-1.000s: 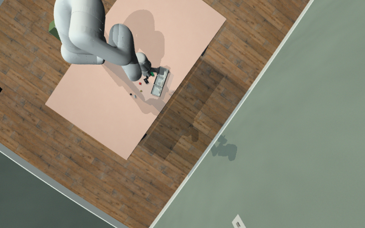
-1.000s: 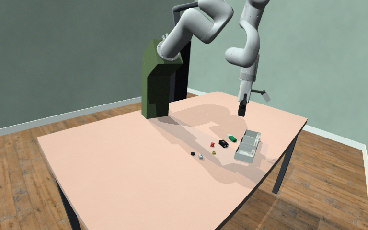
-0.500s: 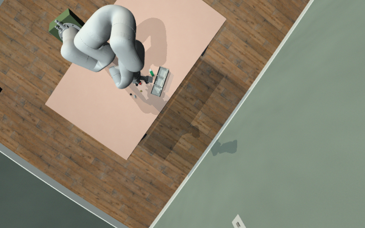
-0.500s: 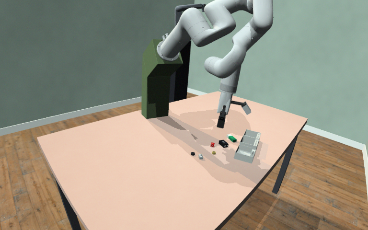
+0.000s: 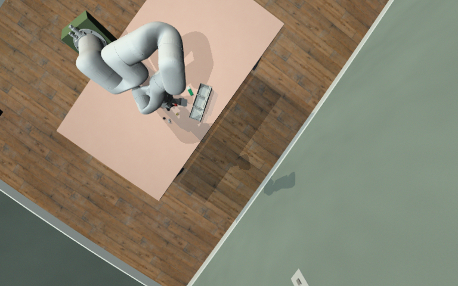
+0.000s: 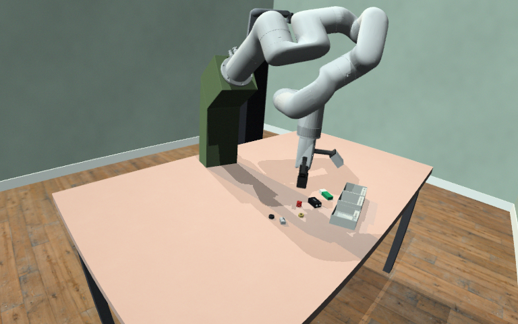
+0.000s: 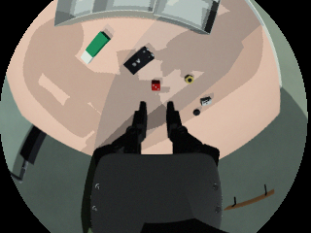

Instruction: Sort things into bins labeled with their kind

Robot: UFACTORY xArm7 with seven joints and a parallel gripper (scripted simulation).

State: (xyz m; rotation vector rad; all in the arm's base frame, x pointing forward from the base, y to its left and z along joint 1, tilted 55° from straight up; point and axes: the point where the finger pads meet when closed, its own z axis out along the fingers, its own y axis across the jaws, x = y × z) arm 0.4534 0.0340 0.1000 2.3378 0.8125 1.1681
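The red die lies 90 mm below my hand. The rest, counted from my hand: black block: 40 mm ahead, 50 mm to the left, 90 mm below; then yellow ring: 50 mm ahead, 50 mm to the right, 90 mm below; then grey piece: 30 mm ahead, 120 mm to the right, 90 mm below.
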